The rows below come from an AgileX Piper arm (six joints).
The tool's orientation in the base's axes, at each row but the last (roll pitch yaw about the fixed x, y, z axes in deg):
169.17, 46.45, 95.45
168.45, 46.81, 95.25
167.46, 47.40, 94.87
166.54, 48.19, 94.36
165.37, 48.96, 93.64
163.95, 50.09, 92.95
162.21, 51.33, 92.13
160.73, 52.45, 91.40
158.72, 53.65, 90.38
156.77, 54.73, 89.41
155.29, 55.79, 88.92
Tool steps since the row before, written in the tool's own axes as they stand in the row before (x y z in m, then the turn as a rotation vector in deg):
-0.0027, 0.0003, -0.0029, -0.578, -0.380, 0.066
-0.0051, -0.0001, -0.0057, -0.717, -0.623, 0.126
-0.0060, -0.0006, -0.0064, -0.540, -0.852, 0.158
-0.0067, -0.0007, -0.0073, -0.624, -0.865, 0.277
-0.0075, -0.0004, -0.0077, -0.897, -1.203, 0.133
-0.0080, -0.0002, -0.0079, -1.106, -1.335, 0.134
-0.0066, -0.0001, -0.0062, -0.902, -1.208, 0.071
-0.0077, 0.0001, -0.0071, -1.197, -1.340, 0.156
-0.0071, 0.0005, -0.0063, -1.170, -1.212, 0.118
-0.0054, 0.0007, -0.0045, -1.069, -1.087, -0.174
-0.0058, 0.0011, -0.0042, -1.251, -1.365, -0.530
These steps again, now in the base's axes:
-0.0003, 0.0002, 0.0040, -0.312, -0.529, 0.325
-0.0013, 0.0005, 0.0075, -0.521, -0.722, 0.353
-0.0020, 0.0003, 0.0086, -0.742, -0.681, 0.168
-0.0024, 0.0005, 0.0096, -0.716, -0.824, 0.151
-0.0024, 0.0005, 0.0105, -1.070, -0.985, 0.393
-0.0024, 0.0005, 0.0110, -1.188, -1.154, 0.529
-0.0020, 0.0004, 0.0088, -1.094, -0.946, 0.431
-0.0023, 0.0006, 0.0102, -1.184, -1.226, 0.590
-0.0018, 0.0007, 0.0093, -1.079, -1.143, 0.616
-0.0011, 0.0005, 0.0070, -1.076, -0.826, 0.718
-0.0008, 0.0003, 0.0072, -1.476, -0.749, 0.984

